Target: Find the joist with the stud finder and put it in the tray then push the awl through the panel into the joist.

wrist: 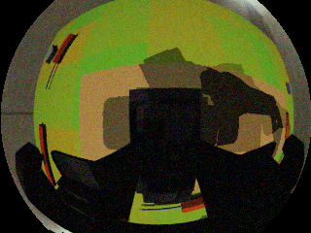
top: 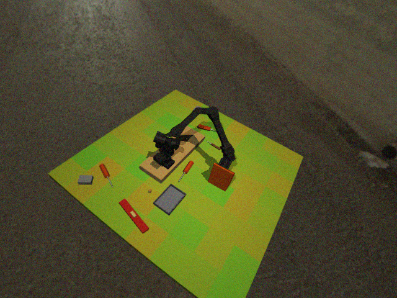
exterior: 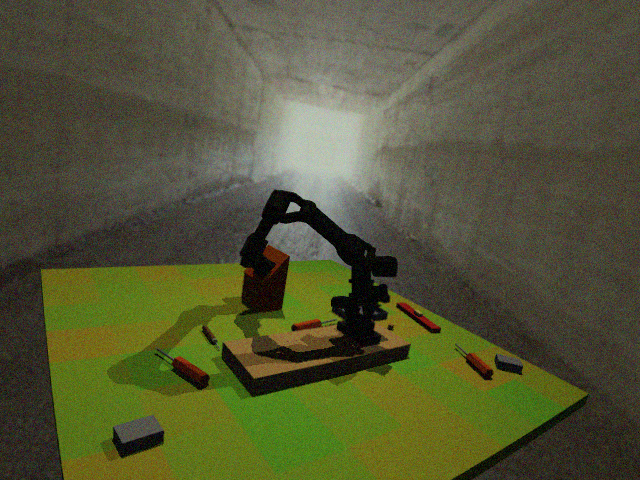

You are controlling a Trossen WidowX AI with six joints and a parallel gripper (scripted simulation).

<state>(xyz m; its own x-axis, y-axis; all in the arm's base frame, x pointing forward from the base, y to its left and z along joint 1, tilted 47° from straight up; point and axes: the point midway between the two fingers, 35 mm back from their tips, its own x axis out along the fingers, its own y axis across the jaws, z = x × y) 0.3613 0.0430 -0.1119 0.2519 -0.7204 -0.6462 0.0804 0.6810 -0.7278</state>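
The grey tray is 19 cm behind my gripper tip, 20 cm to the left of it and 5 cm below it. The rest, counted from my gripper tip: red level: 7 cm behind, 39 cm to the left, 5 cm below; tan cube: 6 cm behind, 22 cm to the left, 6 cm below; stud finder: 2 cm behind, 2 cm above.
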